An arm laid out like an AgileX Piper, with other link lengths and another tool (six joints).
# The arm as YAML. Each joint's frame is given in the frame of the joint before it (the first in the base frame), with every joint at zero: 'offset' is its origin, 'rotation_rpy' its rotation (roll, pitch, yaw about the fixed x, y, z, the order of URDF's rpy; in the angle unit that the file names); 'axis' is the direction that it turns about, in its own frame. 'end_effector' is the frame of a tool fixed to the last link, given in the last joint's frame.
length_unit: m
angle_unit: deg
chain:
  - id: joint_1
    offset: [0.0, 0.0, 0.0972]
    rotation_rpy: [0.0, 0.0, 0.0]
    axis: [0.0, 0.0, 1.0]
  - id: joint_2
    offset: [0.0, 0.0, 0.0]
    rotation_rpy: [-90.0, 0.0, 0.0]
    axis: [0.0, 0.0, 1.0]
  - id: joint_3
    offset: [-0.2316, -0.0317, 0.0]
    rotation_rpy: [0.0, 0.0, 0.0]
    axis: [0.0, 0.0, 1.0]
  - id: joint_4
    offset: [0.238, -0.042, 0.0]
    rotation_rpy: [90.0, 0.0, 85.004]
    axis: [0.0, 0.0, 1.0]
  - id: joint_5
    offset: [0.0, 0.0, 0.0]
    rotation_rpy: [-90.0, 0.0, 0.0]
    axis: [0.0, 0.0, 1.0]
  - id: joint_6
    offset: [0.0, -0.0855, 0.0]
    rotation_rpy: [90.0, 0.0, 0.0]
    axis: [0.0, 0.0, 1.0]
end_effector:
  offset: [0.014, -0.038, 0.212]
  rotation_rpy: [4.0, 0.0, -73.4]
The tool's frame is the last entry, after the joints.
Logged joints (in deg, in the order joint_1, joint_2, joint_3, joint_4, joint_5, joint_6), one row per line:
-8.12, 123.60, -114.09, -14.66, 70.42, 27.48
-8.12, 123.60, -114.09, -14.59, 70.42, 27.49
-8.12, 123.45, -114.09, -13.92, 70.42, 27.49
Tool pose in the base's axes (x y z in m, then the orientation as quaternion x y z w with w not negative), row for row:
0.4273, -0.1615, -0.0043, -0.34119, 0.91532, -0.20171, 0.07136
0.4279, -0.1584, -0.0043, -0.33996, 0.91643, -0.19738, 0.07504
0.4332, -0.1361, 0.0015, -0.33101, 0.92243, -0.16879, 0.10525
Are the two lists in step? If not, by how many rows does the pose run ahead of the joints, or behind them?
The pose runs 1 row ahead of the joints: the pose in row i belongs to the joints in row i + 1.
